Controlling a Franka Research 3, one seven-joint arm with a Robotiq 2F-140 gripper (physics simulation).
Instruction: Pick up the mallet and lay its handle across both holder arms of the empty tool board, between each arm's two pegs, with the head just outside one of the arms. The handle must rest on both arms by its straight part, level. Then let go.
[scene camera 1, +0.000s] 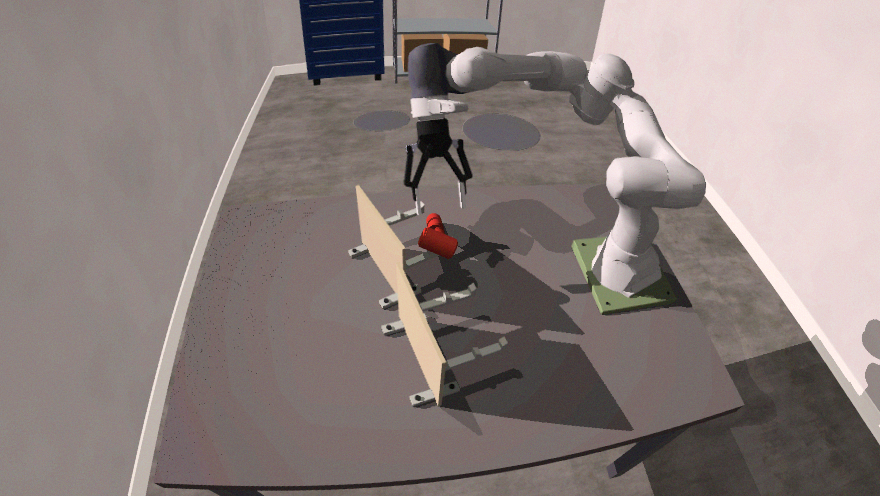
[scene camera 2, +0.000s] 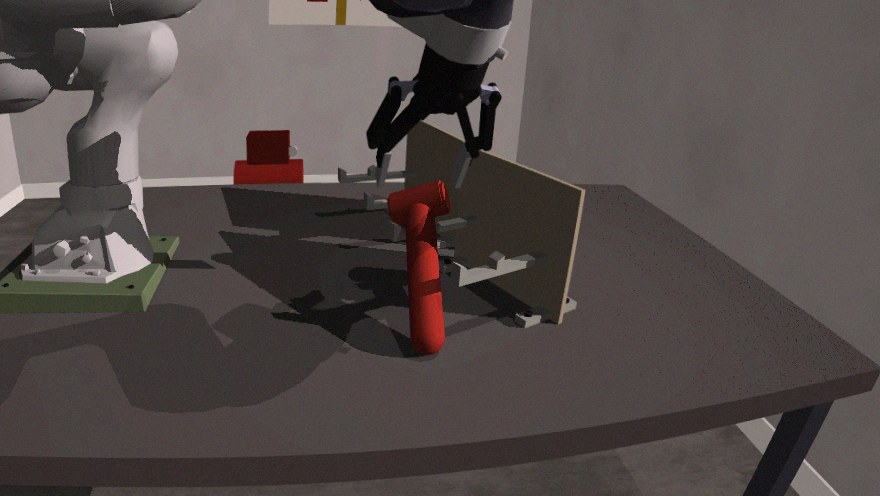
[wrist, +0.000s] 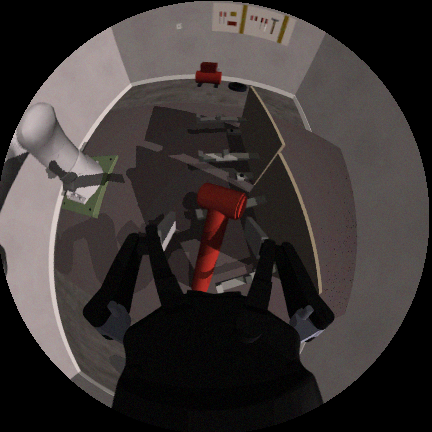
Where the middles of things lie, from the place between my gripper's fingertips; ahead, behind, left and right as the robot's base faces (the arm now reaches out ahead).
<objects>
My hand is 10 mm short of the red mallet (scene camera 2: 416, 208), 40 mm to the left of it and 100 mm above it.
</objects>
